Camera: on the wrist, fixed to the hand. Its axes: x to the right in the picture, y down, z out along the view.
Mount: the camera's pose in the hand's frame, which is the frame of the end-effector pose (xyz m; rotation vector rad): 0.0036 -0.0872 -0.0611 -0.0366 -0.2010 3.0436
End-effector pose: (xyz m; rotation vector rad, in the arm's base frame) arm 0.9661 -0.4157 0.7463 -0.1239 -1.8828 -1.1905
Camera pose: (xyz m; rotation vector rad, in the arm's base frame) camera 0.9584 -0.5107 0.6988 -1.9670 -0.0198 1.0166
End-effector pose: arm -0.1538 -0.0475 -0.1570 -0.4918 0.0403 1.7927
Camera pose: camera -0.0545 -0.0366 -0.1941 -0.1125 -0.3579 -1.4136
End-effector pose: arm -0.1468 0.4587 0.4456 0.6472 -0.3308 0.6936
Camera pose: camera -0.0804 0.4489 0.3629 0.3521 1.0045 -2.3020
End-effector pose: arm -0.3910 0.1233 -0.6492 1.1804 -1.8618 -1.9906
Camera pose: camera -0.3214 0.0922 -0.7236 -1.4854 -0.9623 0.0488
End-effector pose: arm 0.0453 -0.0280 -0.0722 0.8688 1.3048 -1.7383
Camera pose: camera -0.0293 0.0453 -0.0520 1.0486 -0.7351 0.7489
